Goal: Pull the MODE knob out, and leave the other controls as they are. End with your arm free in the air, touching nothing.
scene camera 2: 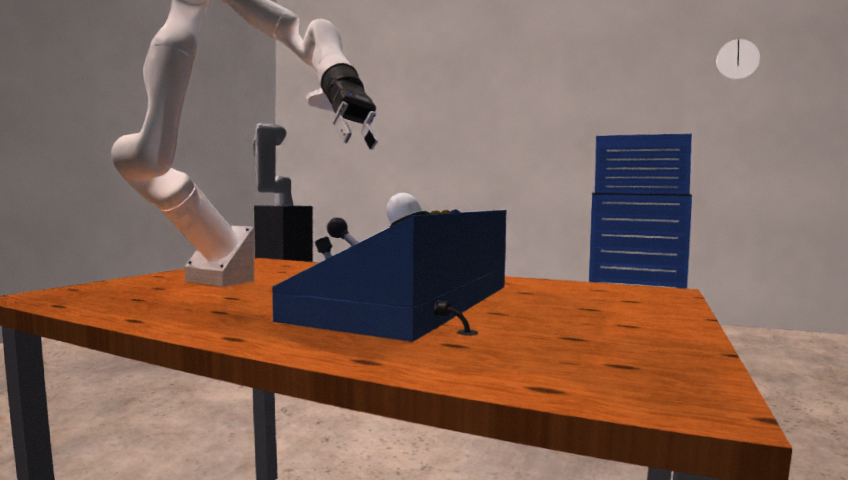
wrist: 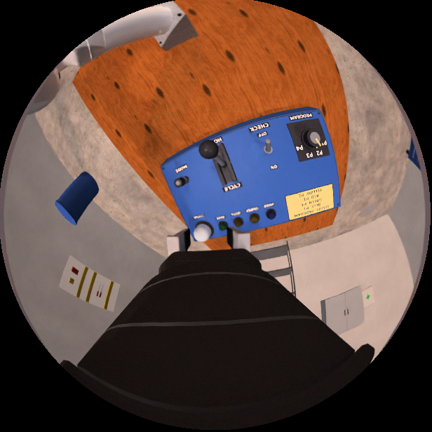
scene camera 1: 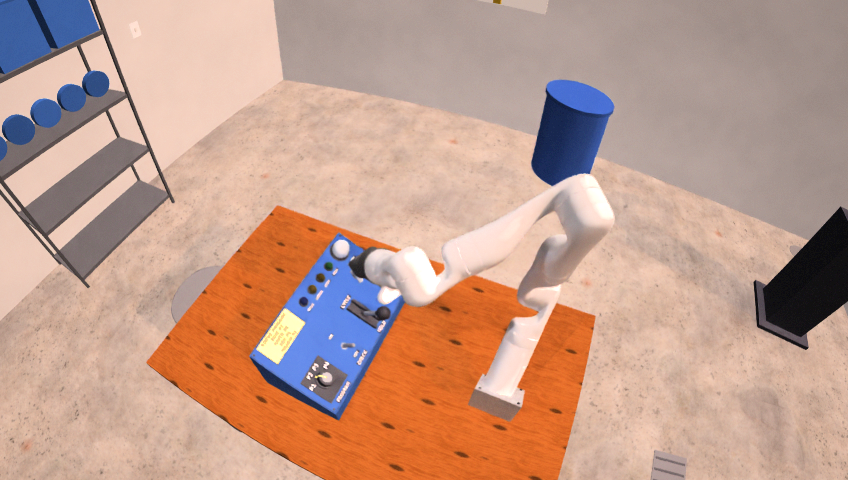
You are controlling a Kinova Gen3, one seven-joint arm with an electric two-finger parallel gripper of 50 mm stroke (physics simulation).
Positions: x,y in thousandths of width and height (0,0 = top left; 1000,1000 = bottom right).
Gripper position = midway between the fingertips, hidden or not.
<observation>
In view: my gripper (scene camera 2: 426,295) and a blue console (scene camera 2: 504,559).
My gripper also shows in the wrist view (wrist: 483,545). The blue console shows as well in the wrist view (wrist: 596,436) and in scene camera 1 (scene camera 1: 383,651).
</observation>
